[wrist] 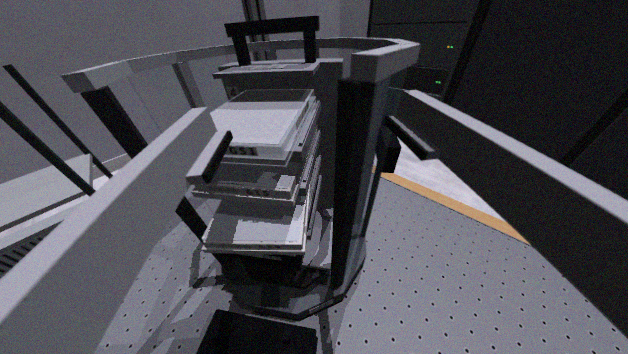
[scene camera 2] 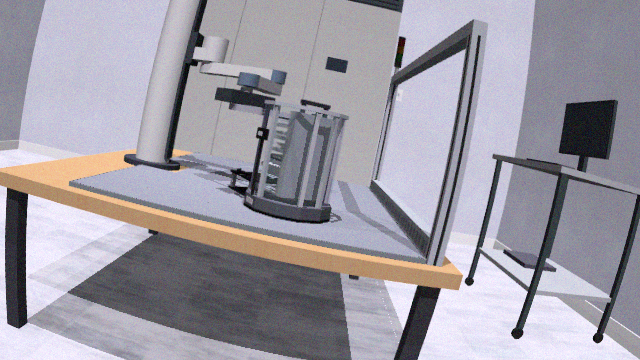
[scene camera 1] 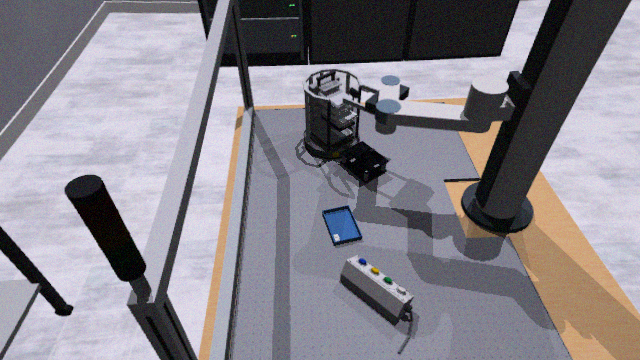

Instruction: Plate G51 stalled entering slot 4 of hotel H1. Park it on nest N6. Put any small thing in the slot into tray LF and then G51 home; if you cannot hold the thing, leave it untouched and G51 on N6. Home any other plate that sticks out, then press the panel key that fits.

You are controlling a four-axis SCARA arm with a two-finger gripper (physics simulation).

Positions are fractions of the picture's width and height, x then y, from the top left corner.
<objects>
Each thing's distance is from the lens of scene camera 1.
round plate rack (scene camera 1: 0.50, 0.39): 1.76 m
grey button box (scene camera 1: 0.61, 0.83): 1.31 m
blue tray (scene camera 1: 0.53, 0.62): 1.56 m
The marked spots on the round plate rack and the grey button box are 0.76 m apart.
</objects>
